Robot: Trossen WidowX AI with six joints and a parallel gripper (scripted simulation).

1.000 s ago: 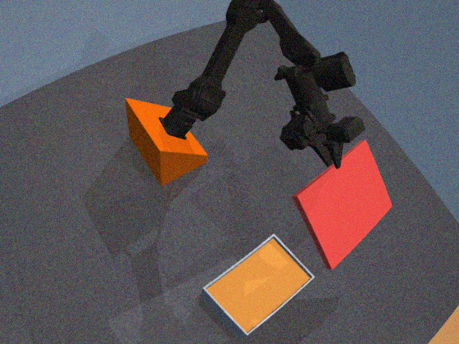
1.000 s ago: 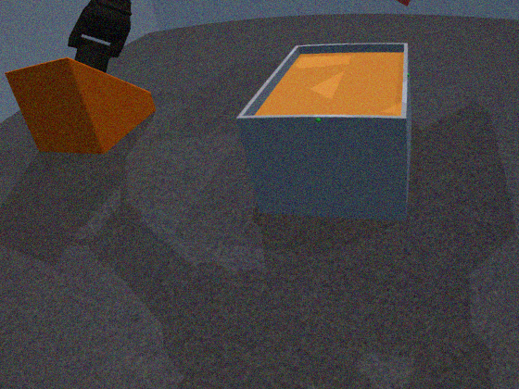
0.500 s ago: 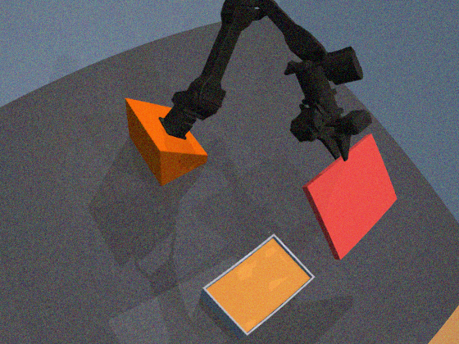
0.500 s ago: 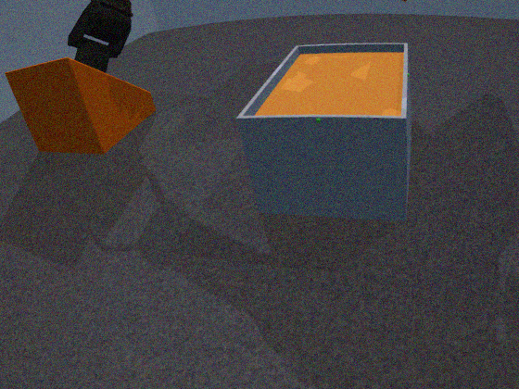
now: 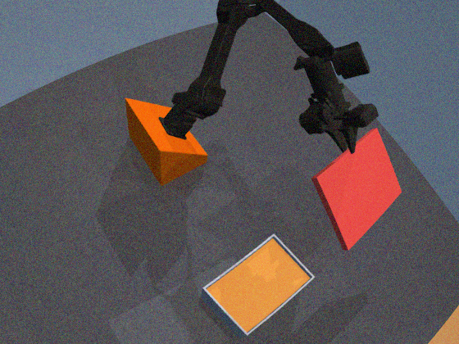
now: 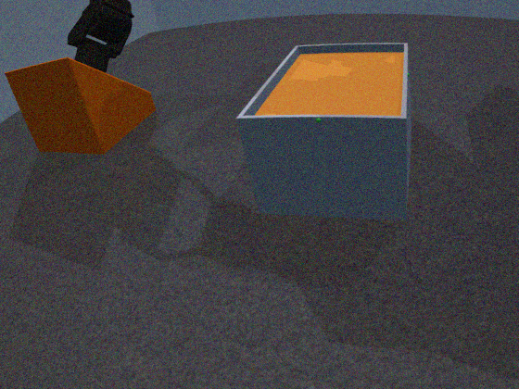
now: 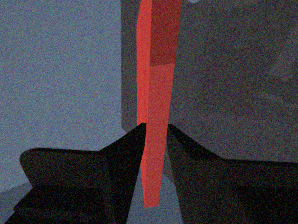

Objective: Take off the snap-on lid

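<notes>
My gripper tip is now 7 cm short of the red lid, 1 cm to the right of it and 4 cm above it. From my gripper tip the other things lie so: pale blue storage box (13 cm ahead, 27 cm to the right, 18 cm below).
</notes>
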